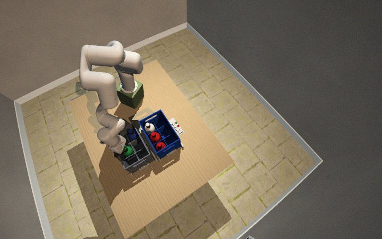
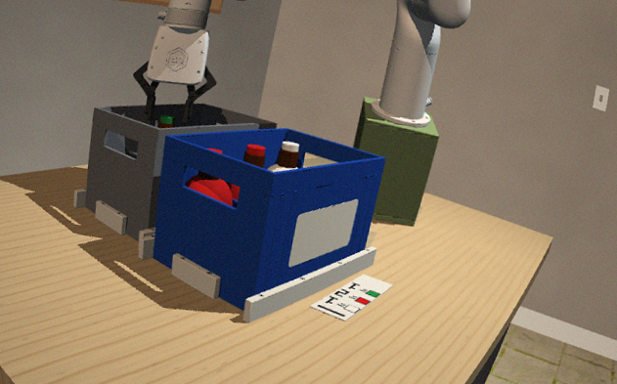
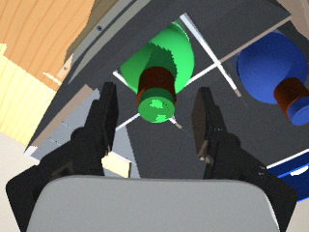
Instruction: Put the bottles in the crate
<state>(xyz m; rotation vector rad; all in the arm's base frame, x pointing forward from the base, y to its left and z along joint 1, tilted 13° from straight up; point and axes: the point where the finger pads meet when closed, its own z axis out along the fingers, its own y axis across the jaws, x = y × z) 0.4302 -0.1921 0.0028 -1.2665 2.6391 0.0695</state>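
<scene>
Now: the green-label bottle 9 cm below my hand. From my hand the other things lie so: red bottle 22 cm to the left, 9 cm below, 1 cm behind; grey crate 9 cm below, 4 cm to the left, 1 cm behind; blue-label bottle 10 cm behind, 9 cm below, 8 cm to the left.
</scene>
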